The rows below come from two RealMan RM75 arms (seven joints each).
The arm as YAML. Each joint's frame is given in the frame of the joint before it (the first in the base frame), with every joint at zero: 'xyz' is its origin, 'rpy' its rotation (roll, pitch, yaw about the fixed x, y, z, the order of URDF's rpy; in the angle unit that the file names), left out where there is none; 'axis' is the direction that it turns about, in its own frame. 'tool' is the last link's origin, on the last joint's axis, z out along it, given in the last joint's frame.
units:
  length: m
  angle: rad
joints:
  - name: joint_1
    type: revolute
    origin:
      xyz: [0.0, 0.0, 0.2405]
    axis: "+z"
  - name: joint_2
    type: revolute
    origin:
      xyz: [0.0, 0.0, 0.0]
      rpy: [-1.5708, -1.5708, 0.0]
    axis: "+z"
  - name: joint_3
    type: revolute
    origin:
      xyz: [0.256, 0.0, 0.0]
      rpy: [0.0, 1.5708, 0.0]
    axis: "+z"
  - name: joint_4
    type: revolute
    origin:
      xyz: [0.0, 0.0, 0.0]
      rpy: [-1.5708, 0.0, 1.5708]
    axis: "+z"
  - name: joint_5
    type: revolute
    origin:
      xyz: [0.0, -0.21, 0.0]
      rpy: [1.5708, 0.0, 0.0]
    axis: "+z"
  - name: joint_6
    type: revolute
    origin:
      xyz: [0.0, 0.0, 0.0]
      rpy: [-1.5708, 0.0, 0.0]
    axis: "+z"
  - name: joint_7
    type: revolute
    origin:
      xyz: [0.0, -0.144, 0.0]
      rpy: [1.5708, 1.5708, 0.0]
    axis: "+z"
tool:
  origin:
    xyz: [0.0, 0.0, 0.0]
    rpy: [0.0, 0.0, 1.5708]
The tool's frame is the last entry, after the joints.
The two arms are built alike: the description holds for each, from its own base.
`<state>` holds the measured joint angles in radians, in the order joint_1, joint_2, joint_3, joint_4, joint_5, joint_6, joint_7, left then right.
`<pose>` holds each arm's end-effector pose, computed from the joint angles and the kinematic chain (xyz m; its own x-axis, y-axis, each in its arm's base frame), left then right.
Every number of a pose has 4 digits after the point.
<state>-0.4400 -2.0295 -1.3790 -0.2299 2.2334 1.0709 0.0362 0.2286 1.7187 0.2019 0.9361 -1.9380 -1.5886 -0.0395</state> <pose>-0.3759 0.3491 0.0786 0.6984 -0.1293 0.7039 0.6925 0.3705 -0.6190 0.2623 0.2369 0.0259 0.4420 0.2957 -0.8468 -0.7407 -0.4121 -0.5306</pose>
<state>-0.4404 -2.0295 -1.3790 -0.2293 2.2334 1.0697 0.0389 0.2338 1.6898 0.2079 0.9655 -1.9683 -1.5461 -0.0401</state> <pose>-0.3760 0.3492 0.0784 0.7002 -0.1270 0.7025 0.6904 0.3708 -0.6211 0.2601 0.2394 0.0269 0.4596 0.2708 -0.8458 -0.7204 -0.4434 -0.5334</pose>
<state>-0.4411 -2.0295 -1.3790 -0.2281 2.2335 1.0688 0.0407 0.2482 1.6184 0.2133 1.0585 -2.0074 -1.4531 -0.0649</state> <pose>-0.3762 0.3493 0.0783 0.7017 -0.1250 0.7015 0.6888 0.3709 -0.6229 0.2526 0.2443 0.0309 0.5012 0.2246 -0.8357 -0.6794 -0.4959 -0.5408</pose>
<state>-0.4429 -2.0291 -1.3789 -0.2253 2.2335 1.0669 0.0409 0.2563 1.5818 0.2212 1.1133 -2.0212 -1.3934 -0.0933</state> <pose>-0.3764 0.3495 0.0783 0.7025 -0.1222 0.7011 0.6875 0.3708 -0.6243 0.2477 0.2477 0.0325 0.5333 0.2045 -0.8208 -0.6540 -0.5157 -0.5534</pose>
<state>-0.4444 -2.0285 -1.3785 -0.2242 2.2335 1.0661 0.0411 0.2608 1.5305 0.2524 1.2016 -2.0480 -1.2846 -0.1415</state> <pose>-0.3763 0.3500 0.0784 0.7032 -0.1216 0.7005 0.6870 0.3701 -0.6254 0.2387 0.2530 0.0344 0.5856 0.1777 -0.7909 -0.6127 -0.5417 -0.5754</pose>
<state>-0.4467 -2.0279 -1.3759 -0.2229 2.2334 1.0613 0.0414 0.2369 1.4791 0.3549 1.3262 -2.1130 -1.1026 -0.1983</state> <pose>-0.3761 0.3509 0.0778 0.7036 -0.1171 0.7009 0.6864 0.3670 -0.6278 0.2229 0.2611 0.0381 0.6490 0.1583 -0.7441 -0.5576 -0.5664 -0.6068</pose>
